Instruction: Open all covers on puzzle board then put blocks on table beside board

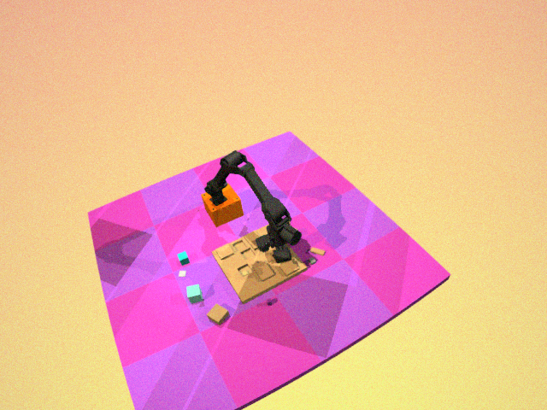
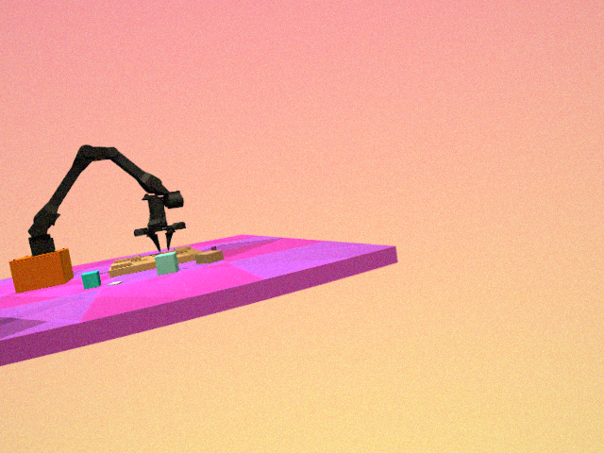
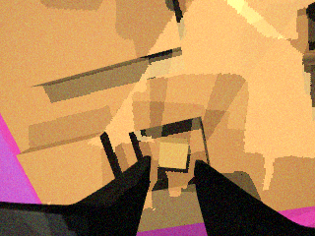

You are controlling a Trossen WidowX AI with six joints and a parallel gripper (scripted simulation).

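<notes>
Right now my gripper tip is 320 mm to the left of the teal cube, 270 mm past it and 10 mm above it. From my gripper tip the other things lie so: tiny dark piece (170 mm to the right, 140 mm ahead, 20 mm below); then brown block (350 mm to the right, 50 mm ahead, 20 mm below).
</notes>
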